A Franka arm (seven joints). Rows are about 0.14 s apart.
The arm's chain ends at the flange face. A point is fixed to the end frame.
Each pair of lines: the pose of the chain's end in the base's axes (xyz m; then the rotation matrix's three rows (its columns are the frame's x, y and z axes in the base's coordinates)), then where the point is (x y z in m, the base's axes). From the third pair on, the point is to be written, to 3 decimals.
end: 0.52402 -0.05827 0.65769; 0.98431 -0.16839 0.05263; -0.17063 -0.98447 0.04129; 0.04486 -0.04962 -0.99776
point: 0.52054 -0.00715 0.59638
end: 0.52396 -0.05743 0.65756; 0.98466 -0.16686 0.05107; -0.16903 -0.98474 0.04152; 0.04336 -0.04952 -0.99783
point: 0.52030 -0.00630 0.59626
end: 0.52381 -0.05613 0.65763; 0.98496 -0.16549 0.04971; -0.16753 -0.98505 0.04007; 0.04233 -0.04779 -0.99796
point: 0.520 -0.005 0.596
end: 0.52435 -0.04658 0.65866; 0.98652 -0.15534 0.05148; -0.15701 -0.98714 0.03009; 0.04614 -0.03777 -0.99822
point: 0.520 0.004 0.597
